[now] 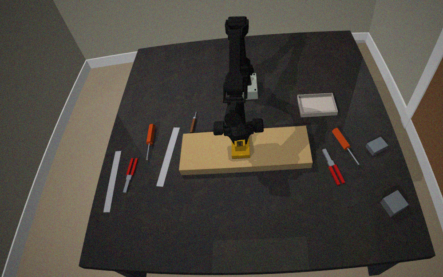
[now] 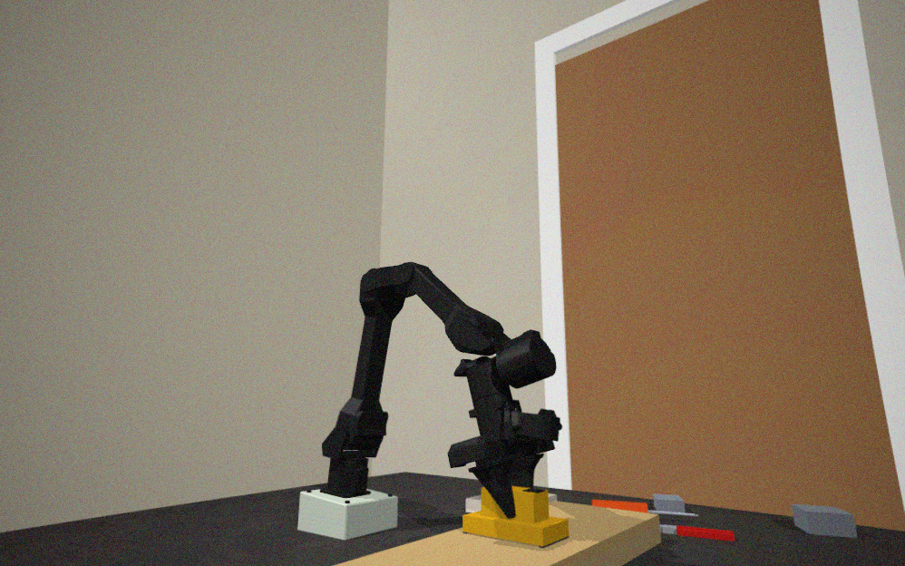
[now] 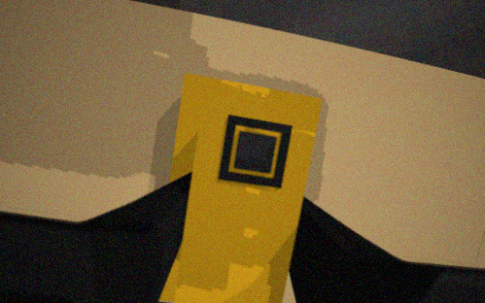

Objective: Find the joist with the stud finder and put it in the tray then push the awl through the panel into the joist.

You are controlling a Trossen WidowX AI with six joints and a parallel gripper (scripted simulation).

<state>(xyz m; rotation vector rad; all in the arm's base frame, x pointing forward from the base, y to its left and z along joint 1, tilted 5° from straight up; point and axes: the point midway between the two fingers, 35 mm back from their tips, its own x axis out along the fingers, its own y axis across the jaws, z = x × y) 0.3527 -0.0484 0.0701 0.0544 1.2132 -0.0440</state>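
The white tray is 200 mm behind my gripper tip, 360 mm to the left of it and 50 mm below it. From my gripper tip the other things lie so: awl (200 mm behind, 200 mm to the right, 60 mm below); yellow stud finder (10 mm ahead, 20 mm above).
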